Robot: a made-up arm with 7 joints.
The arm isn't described. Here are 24 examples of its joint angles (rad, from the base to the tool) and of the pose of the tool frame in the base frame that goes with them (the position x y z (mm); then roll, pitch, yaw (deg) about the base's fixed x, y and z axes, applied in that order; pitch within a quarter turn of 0, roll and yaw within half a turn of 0).
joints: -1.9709 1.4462 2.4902 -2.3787 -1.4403 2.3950 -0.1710
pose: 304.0 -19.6 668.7 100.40 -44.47 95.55
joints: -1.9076 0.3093 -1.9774 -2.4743 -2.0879 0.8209 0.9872
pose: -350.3 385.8 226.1 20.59 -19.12 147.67
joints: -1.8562 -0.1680 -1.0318 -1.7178 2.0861 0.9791 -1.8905
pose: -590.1 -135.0 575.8 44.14 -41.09 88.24
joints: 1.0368 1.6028 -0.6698 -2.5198 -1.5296 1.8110 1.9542
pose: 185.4 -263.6 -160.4 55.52 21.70 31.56
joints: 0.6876 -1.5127 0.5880 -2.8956 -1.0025 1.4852 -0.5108
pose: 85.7 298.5 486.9 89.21 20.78 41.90
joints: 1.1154 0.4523 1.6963 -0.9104 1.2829 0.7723 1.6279
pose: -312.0 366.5 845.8 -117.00 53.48 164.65
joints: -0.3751 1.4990 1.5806 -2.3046 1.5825 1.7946 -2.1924
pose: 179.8 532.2 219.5 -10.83 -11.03 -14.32
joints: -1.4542 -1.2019 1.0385 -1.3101 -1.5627 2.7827 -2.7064
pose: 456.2 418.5 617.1 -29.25 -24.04 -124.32
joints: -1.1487 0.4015 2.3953 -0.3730 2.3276 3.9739 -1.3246
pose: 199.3 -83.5 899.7 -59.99 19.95 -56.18
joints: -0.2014 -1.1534 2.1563 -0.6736 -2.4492 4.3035 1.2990
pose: -587.7 362.0 324.9 159.80 15.79 -118.06
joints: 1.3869 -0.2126 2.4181 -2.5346 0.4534 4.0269 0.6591
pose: -365.3 -254.6 138.6 -108.87 -47.03 120.18
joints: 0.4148 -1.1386 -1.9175 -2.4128 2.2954 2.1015 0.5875
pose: 185.8 -432.7 17.5 70.11 21.18 24.98
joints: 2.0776 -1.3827 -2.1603 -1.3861 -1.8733 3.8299 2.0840
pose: 614.3 -182.1 64.4 -86.94 -1.60 -57.88
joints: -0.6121 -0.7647 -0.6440 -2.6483 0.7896 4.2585 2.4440
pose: 70.8 -363.5 400.7 75.80 67.00 -35.13
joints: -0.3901 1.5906 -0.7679 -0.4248 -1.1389 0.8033 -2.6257
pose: 625.1 -462.2 71.7 -57.61 26.99 115.43
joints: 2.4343 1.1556 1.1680 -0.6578 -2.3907 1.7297 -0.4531
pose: -758.5 223.1 404.3 100.21 18.22 -172.60
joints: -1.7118 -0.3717 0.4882 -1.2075 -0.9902 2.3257 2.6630
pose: 247.4 -264.3 909.5 -76.07 13.84 165.20
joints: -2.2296 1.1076 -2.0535 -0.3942 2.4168 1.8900 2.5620
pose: -543.5 -391.6 676.9 -175.60 61.88 69.16
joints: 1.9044 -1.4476 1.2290 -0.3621 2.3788 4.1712 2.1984
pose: 68.2 -675.3 389.7 6.78 32.30 -131.18
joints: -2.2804 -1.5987 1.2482 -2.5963 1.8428 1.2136 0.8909
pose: 247.3 -398.1 361.5 -165.41 27.70 -139.52
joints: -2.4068 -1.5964 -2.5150 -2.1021 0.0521 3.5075 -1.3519
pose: -112.9 343.6 -236.4 -159.30 -30.59 113.76
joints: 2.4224 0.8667 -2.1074 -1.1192 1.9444 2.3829 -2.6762
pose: 112.6 472.3 817.9 80.96 24.05 171.69
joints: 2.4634 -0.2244 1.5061 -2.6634 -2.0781 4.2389 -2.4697
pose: -247.2 -277.8 150.9 170.64 39.27 137.57
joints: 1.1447 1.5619 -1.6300 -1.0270 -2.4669 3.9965 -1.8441
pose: 611.6 309.5 235.0 -153.63 -62.00 -63.94
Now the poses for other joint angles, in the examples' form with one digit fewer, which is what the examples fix.
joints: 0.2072 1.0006 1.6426 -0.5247 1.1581 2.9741 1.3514
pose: 575 361 594 37.2 40.7 103.8
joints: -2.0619 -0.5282 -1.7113 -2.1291 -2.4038 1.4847 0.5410
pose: -479 376 236 77.1 -0.1 165.0
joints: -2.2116 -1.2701 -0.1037 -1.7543 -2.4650 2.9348 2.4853
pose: 1 43 854 -13.6 -18.3 54.0
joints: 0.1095 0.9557 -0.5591 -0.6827 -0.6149 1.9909 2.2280
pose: 785 -82 416 -122.2 -34.4 -146.4
